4 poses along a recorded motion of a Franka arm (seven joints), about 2.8 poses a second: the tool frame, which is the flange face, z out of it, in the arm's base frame.
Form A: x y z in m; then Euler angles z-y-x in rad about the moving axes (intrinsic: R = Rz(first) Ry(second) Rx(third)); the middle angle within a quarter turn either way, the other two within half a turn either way.
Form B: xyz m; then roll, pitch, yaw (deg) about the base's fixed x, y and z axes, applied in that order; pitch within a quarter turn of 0, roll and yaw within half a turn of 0. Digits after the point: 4 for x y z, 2 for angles.
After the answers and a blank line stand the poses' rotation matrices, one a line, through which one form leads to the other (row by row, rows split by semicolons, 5 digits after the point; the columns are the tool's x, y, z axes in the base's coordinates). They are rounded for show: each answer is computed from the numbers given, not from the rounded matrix.
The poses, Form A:
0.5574 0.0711 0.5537 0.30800 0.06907 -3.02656
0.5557 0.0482 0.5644 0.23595 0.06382 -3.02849
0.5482 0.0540 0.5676 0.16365 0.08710 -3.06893
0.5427 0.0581 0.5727 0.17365 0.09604 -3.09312
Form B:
0.5574 0.0711 0.5537 -173.41 3.96 17.65
0.5557 0.0482 0.5644 -173.52 3.66 13.52
0.5482 0.0540 0.5676 -175.84 4.99 9.38
0.5427 0.0581 0.5727 -177.22 5.50 9.95

0.95067 0.29360 -0.10013; 0.30243 -0.94905 0.08859; -0.06902 -0.11451 -0.99102
0.97031 0.22527 -0.08800; 0.23329 -0.96776 0.09492; -0.06378 -0.11263 -0.99159
0.98290 0.15626 -0.09743; 0.16230 -0.98506 0.05749; -0.08699 -0.07232 -0.99358
0.98042 0.16800 -0.10271; 0.17198 -0.98461 0.03118; -0.09589 -0.04823 -0.99422

